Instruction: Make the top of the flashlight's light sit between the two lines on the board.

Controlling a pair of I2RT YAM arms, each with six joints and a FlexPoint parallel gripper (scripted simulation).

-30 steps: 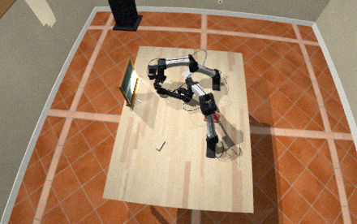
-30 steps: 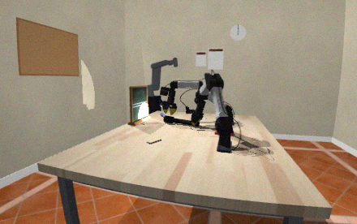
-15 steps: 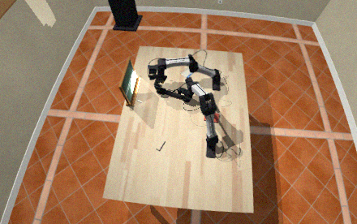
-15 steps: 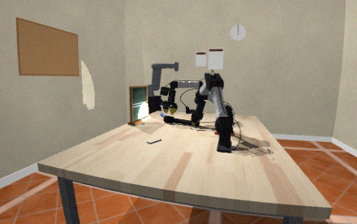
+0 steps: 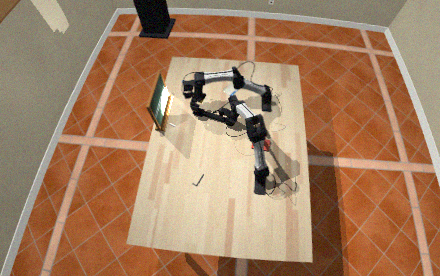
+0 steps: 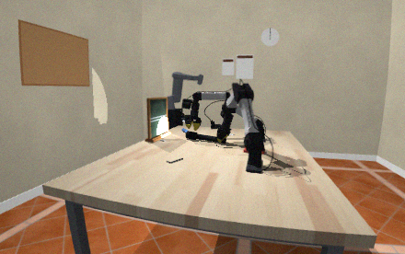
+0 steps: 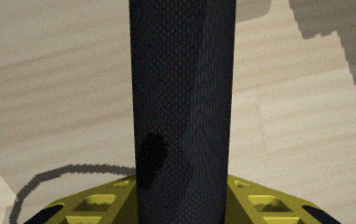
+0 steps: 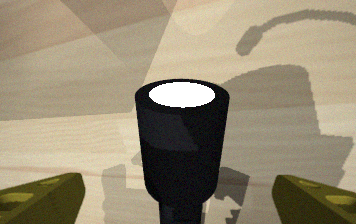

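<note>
Right now the flashlight head is 2 cm behind my right hand, 2 cm to the left of it and 5 cm below it. The rest, counted from my right hand: white stick 17 cm ahead, 14 cm to the left, 8 cm below; green board 25 cm ahead, 4 cm to the left, 7 cm above; blue screwdriver 12 cm ahead, 20 cm to the right, 7 cm below.
</note>
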